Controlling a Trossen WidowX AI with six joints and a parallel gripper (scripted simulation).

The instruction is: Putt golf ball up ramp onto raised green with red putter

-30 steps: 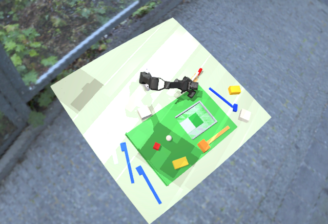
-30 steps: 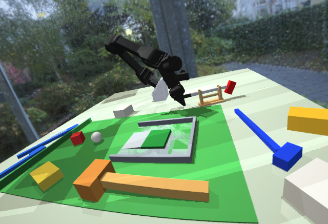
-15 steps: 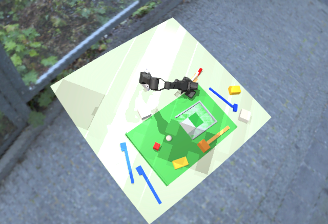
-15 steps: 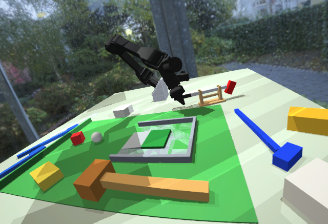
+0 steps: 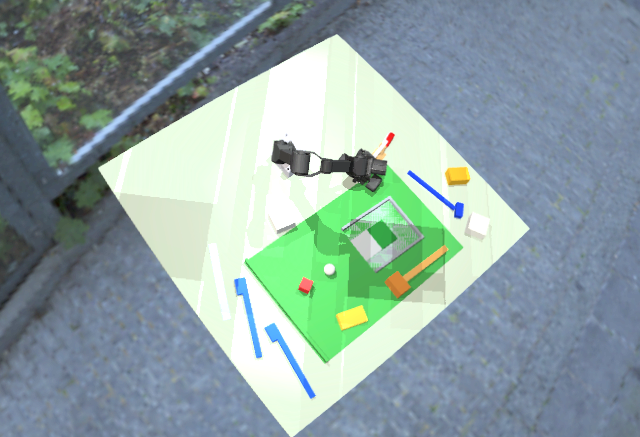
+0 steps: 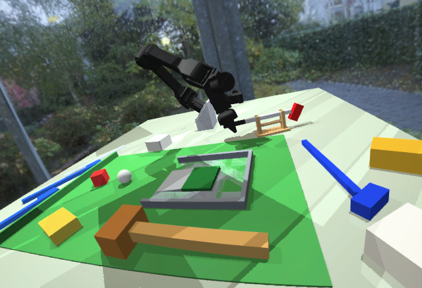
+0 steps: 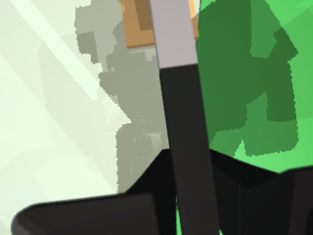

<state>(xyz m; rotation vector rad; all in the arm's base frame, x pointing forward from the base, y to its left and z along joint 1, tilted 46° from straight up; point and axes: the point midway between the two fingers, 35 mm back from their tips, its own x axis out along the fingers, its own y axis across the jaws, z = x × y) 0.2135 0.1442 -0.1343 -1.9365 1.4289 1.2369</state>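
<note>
Right now the red putter is 10 cm to the left of my gripper tip, 5 cm behind it and 3 cm above it. From my gripper tip the other things lie so: blue putter 27 cm to the left, 21 cm ahead, 2 cm below; white golf ball 30 cm to the right, 27 cm ahead, 1 cm below; orange block 40 cm to the left, 19 cm ahead, 1 cm below.
</note>
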